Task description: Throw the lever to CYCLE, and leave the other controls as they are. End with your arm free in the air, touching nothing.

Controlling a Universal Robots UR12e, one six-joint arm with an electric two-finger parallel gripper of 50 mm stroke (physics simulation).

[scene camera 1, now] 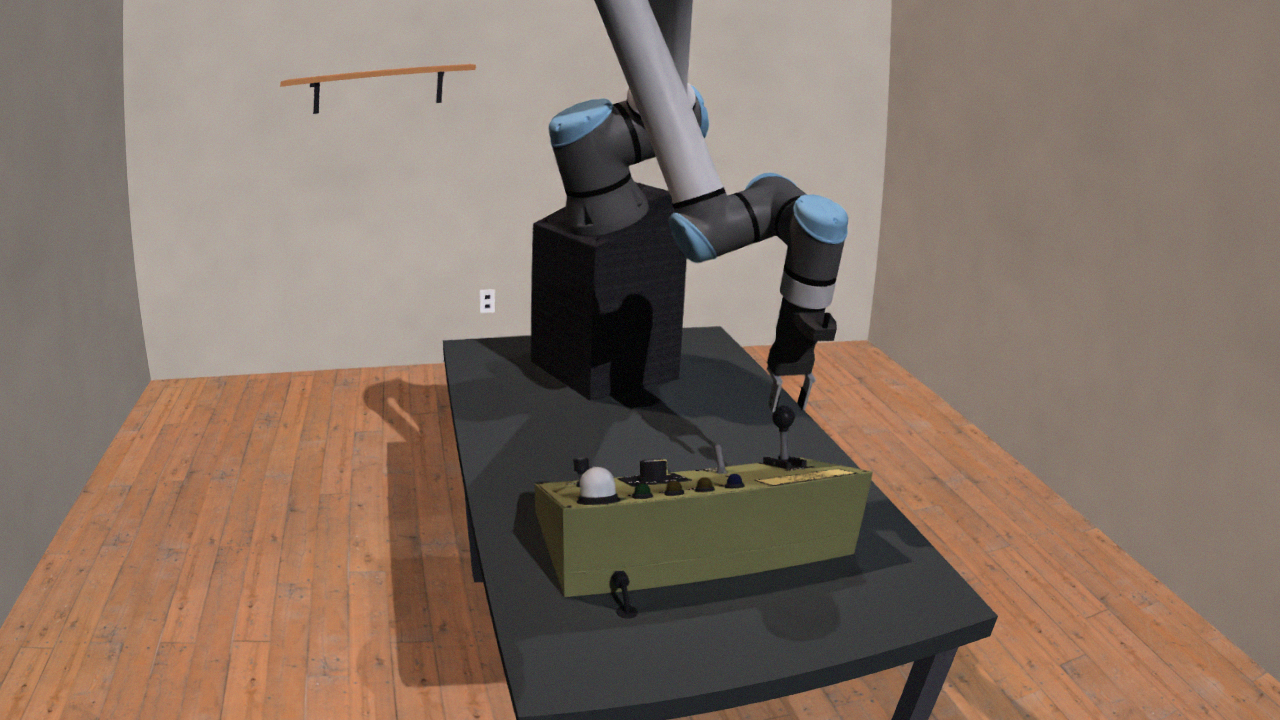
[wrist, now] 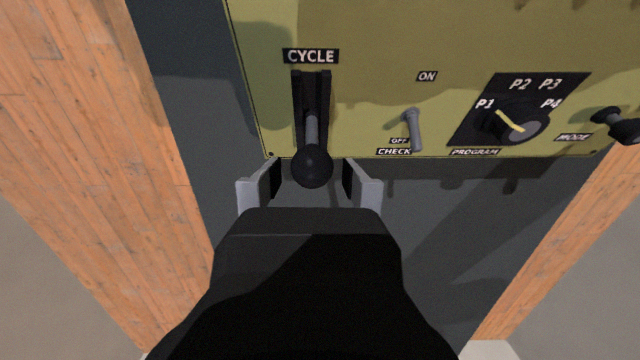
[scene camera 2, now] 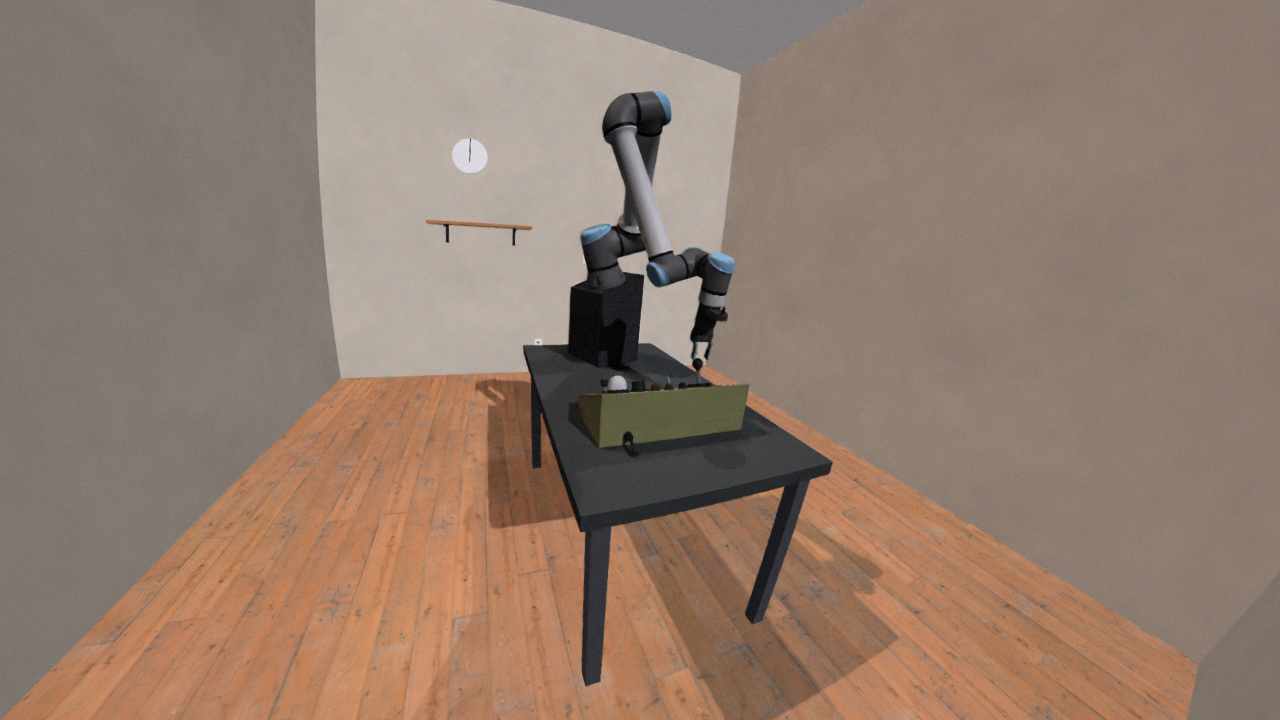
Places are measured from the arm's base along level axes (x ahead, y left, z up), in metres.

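Pixels of known places: gripper, fingertip midpoint: (scene camera 1: 786,407) (wrist: 311,170) (scene camera 2: 699,358); arm's base at its link origin: (scene camera 1: 607,215) (scene camera 2: 606,283).
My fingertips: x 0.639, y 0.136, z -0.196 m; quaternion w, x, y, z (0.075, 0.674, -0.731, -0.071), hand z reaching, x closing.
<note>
For each thing: its middle in the pictures, then the offset to it from my fingertips. "spot": a spot on its surface instead. Level surfaces: height alone.
- CYCLE label at a spot on its surface: (wrist: 311,56) spot: dx +0.083, dy -0.006, dz -0.077 m
- CHECK toggle at the middle of its body: (wrist: 414,133) (scene camera 1: 719,457) dx +0.000, dy -0.120, dz -0.081 m
- PROGRAM knob at the middle of its body: (wrist: 524,131) dx -0.004, dy -0.240, dz -0.071 m
- MODE control at the middle of its body: (scene camera 1: 582,476) (wrist: 615,121) dx -0.005, dy -0.361, dz -0.087 m
- white dome at a spot on its surface: (scene camera 1: 597,484) spot: dx +0.164, dy -0.387, dz -0.003 m
- dark table at its surface level: dz -0.190 m
The lever's black ball knob (scene camera 1: 784,418) (scene camera 2: 697,364) (wrist: 312,166) is on a grey stem above a black slot in the green console (scene camera 1: 716,541) (scene camera 2: 671,416) (wrist: 370,30). The CYCLE label (wrist: 311,56) is at the slot's far end in the wrist view. There the stem runs from the slot away from that label; in scene camera 1 it looks nearly upright. My gripper (scene camera 1: 788,405) (scene camera 2: 700,355) (wrist: 311,170) is open. Its fingers are at either side of the knob in the wrist view, with gaps on both sides, and above it in the scene views. The slot's near end is hidden behind the knob.
Right of the lever in the wrist view are the CHECK toggle (wrist: 414,130), PROGRAM knob (wrist: 522,125) and MODE control (wrist: 622,127). A white dome (scene camera 1: 597,484) and several small buttons line the console's front edge. The console stands on the dark table (scene camera 1: 760,662).
</note>
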